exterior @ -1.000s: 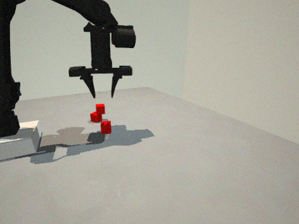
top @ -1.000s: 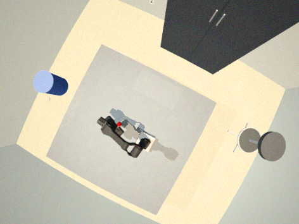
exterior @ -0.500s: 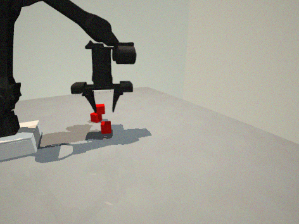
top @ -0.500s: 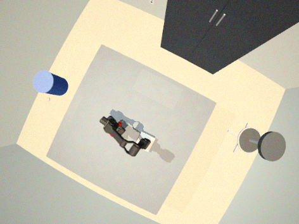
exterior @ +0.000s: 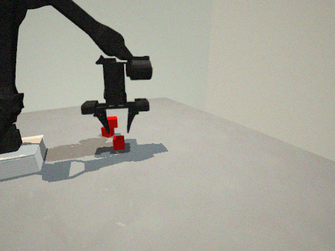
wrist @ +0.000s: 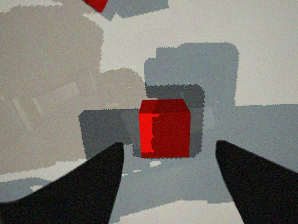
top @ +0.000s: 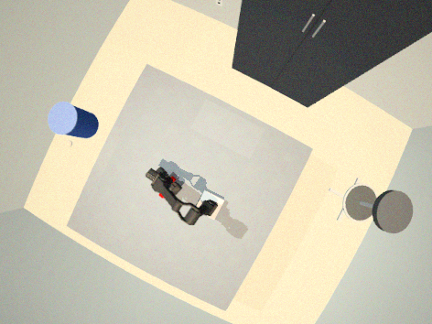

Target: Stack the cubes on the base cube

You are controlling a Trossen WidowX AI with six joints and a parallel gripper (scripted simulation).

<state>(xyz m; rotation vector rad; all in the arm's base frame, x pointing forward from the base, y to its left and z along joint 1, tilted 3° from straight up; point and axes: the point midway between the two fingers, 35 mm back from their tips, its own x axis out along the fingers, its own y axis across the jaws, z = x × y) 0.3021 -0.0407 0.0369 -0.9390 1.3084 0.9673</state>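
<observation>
Right now my gripper tip is 30 mm above the red cube.
</observation>
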